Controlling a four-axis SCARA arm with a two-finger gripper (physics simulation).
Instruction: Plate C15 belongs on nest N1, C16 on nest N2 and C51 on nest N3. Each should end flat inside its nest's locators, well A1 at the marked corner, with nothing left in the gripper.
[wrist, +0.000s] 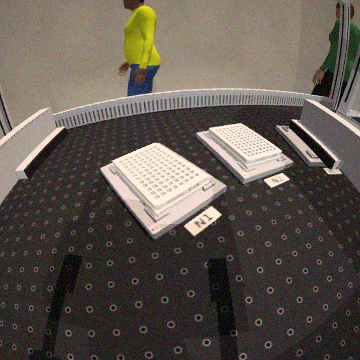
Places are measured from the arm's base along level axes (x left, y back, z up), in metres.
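Pixels of known places: gripper, between the fingertips: (177, 106).
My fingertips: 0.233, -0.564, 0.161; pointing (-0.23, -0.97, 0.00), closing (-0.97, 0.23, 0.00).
For each thing: its top centre in the pictures, then the offset to it from my fingertips, as dx, dy, dz. "pt": a spot on its surface instead. Level surfaces: height alone.
- white well plate, centre of its top: (155, 167) +0.007, -0.118, -0.122
- nest N1, a spot on its surface: (152, 229) pt +0.026, -0.024, -0.136
- second white plate, centre of its top: (243, 138) -0.164, -0.163, -0.122
- nest N2, centre of its top: (242, 142) -0.164, -0.164, -0.132
- pale base, a spot on its surface: (286, 134) pt -0.303, -0.186, -0.136
- slotted white rail, a spot on its surface: (175, 102) pt -0.101, -0.440, -0.130
- dark dotted table, height of its surface: dz -0.148
A white well plate (160, 175) lies on nest N1 (152, 229), a pale base with its name card in front. It looks flat, with locators at its edges and a small mark at the nest's near corner. A second white plate (245, 142) lies on nest N2 (245, 176), farther back to the right, and also looks flat. No plate code is readable, and I cannot tell where well A1 is on either plate. Nest N3 does not show. My gripper (177, 106) is open and empty, its two black-padded fingers wide apart at the left and right, above the table.
Another pale base (286, 134) with locators stands at the right, partly hidden by the right finger. A slotted white rail (175, 102) runs along the back. Finger shadows fall on the dark dotted table (135, 310). Two people stand beyond the rail, in yellow (141, 40) and green (335, 55).
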